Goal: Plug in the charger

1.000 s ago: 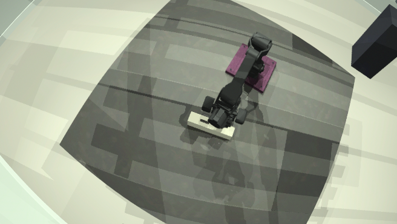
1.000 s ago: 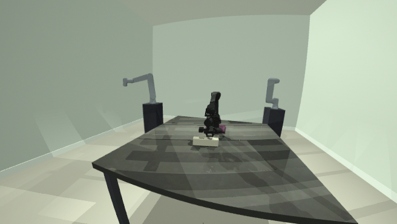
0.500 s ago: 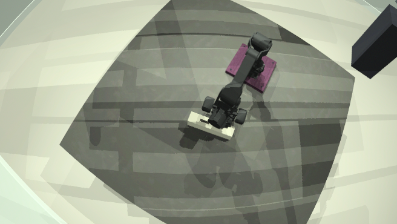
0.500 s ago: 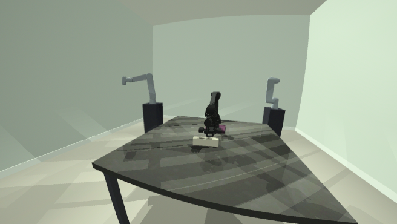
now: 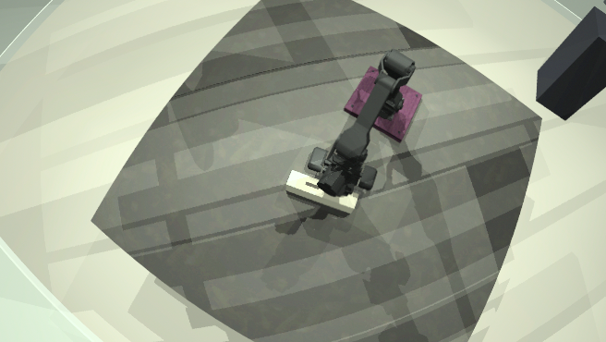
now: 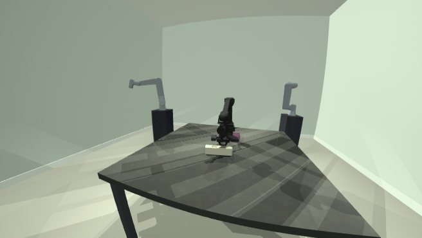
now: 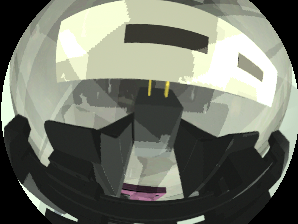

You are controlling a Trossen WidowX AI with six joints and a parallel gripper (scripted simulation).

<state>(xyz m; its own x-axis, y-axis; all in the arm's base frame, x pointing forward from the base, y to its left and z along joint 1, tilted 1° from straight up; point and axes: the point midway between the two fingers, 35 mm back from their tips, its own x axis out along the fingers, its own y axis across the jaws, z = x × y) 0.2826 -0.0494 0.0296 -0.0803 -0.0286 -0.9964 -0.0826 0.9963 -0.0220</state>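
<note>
My gripper tip is 2 cm short of the dark charger and 1 cm below it.
</note>
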